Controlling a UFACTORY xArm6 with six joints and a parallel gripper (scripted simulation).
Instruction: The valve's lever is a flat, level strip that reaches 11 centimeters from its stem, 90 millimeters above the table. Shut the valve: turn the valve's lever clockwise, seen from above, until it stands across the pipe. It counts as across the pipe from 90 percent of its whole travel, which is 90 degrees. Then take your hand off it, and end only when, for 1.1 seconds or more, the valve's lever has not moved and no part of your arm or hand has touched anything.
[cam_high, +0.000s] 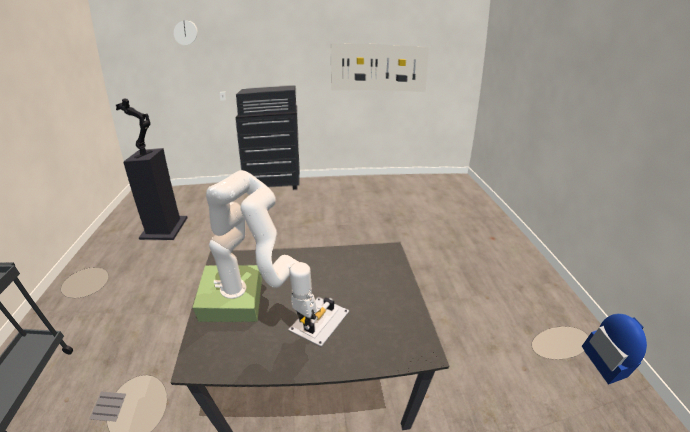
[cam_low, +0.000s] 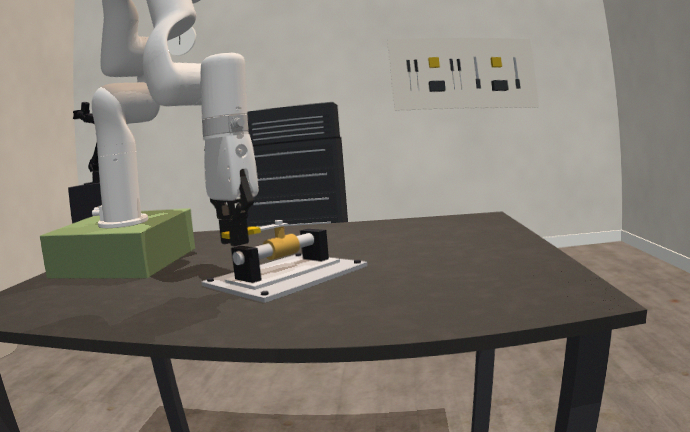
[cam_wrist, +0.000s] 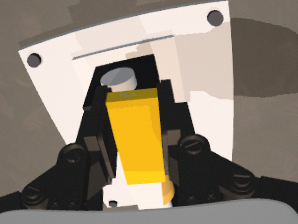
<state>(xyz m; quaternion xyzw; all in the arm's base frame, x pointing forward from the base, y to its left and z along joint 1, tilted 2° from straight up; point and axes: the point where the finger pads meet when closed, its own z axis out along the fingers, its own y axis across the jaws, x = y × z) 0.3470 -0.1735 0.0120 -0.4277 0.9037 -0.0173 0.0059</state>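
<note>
My gripper is now 3 cm short of the valve lever and 4 cm to the right of it.
</note>
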